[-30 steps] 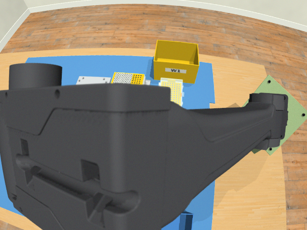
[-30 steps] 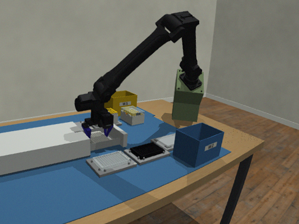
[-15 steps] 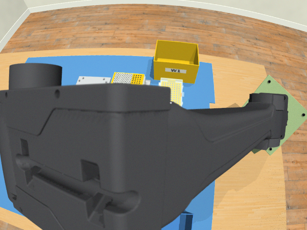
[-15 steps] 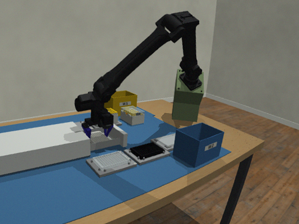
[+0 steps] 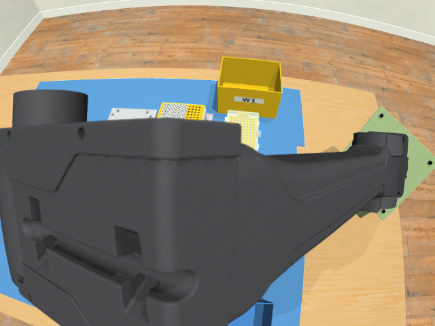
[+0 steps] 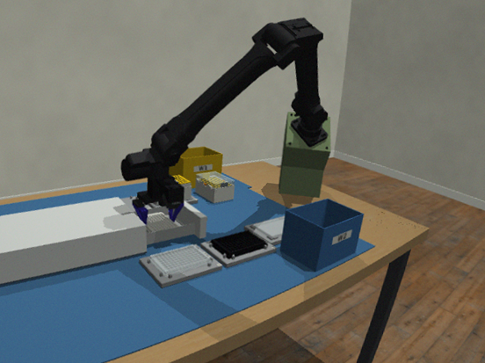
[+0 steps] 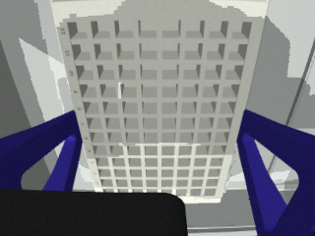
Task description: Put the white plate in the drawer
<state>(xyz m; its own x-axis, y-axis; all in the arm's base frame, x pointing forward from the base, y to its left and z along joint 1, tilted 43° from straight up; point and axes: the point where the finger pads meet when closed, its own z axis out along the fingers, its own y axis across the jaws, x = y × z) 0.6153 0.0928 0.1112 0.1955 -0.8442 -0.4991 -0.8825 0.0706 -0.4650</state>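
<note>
Now: the white plate right at my hand. The rest, counted from my hand: drawer (4 cm ahead, 1 cm to the left); then clear-lidded plate (1 cm behind, 19 cm to the left, 1 cm below); then cooler CD (16 cm ahead, 4 cm to the left, 1 cm above).
</note>
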